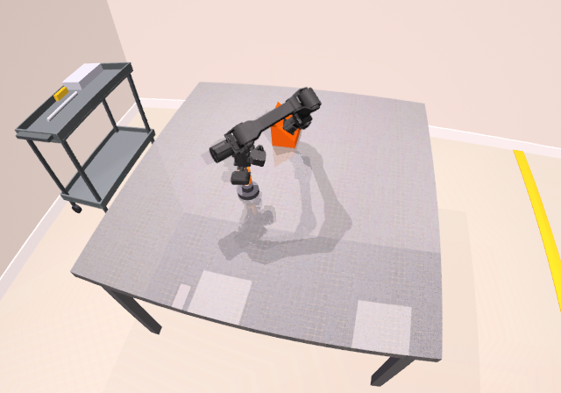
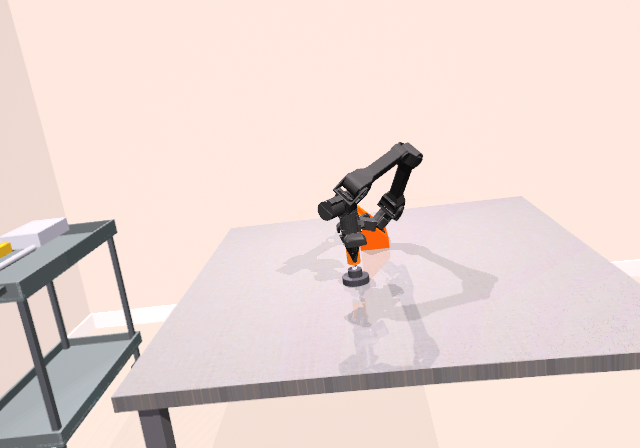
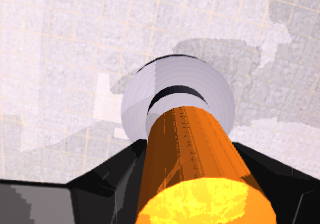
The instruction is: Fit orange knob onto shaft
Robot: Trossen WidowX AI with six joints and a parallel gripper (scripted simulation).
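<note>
Right now the round pedestal is 40 mm below my gripper tip. From my gripper tip the other things lie so: orange knob: 30 mm above.
</note>
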